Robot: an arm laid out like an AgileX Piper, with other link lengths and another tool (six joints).
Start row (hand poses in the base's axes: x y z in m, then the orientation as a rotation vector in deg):
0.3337 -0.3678 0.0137 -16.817 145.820 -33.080
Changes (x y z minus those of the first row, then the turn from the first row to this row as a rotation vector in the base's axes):
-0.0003 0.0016 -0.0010 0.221 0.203 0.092
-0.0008 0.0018 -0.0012 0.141 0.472 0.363
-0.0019 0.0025 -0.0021 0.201 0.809 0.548
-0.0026 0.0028 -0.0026 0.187 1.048 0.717
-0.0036 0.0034 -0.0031 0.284 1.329 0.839
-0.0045 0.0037 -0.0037 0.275 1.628 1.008
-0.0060 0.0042 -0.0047 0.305 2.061 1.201
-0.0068 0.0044 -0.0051 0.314 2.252 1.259
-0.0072 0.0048 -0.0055 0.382 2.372 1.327
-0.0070 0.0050 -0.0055 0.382 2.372 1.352
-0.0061 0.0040 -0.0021 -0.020 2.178 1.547
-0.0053 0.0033 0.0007 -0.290 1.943 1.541
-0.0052 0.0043 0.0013 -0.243 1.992 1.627
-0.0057 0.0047 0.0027 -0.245 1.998 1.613
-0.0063 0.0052 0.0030 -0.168 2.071 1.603
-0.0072 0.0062 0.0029 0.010 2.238 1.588
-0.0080 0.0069 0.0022 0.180 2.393 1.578
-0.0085 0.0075 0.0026 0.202 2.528 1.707
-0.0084 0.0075 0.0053 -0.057 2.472 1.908
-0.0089 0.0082 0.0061 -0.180 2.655 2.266
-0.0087 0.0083 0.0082 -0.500 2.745 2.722
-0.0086 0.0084 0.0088 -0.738 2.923 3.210
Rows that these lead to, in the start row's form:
0.3334 -0.3662 0.0127 -16.927 146.036 -32.759
0.3329 -0.3660 0.0125 -17.394 146.199 -32.757
0.3318 -0.3653 0.0116 -17.727 146.481 -32.606
0.3311 -0.3650 0.0111 -18.032 146.657 -32.557
0.3301 -0.3644 0.0106 -18.254 146.911 -32.381
0.3292 -0.3641 0.0100 -18.580 147.145 -32.325
0.3277 -0.3636 0.0090 -18.972 147.508 -32.206
0.3269 -0.3634 0.0086 -19.112 147.675 -32.169
0.3265 -0.3630 0.0082 -19.218 147.784 -32.052
0.3267 -0.3628 0.0082 -19.250 147.776 -32.043
0.3276 -0.3638 0.0116 -19.568 147.444 -32.493
0.3284 -0.3645 0.0144 -19.570 147.162 -32.849
0.3285 -0.3635 0.0150 -19.680 147.193 -32.755
0.3280 -0.3631 0.0164 -19.665 147.203 -32.762
0.3274 -0.3626 0.0167 -19.652 147.293 -32.665
0.3265 -0.3616 0.0166 -19.631 147.496 -32.438
0.3257 -0.3609 0.0159 -19.615 147.684 -32.218
0.3252 -0.3603 0.0163 -19.821 147.778 -32.138
0.3253 -0.3603 0.0190 -20.147 147.606 -32.398
0.3248 -0.3596 0.0198 -20.711 147.642 -32.418
0.3250 -0.3595 0.0219 -21.435 147.513 -32.656
0.3251 -0.3594 0.0225 -22.203 147.473 -32.773

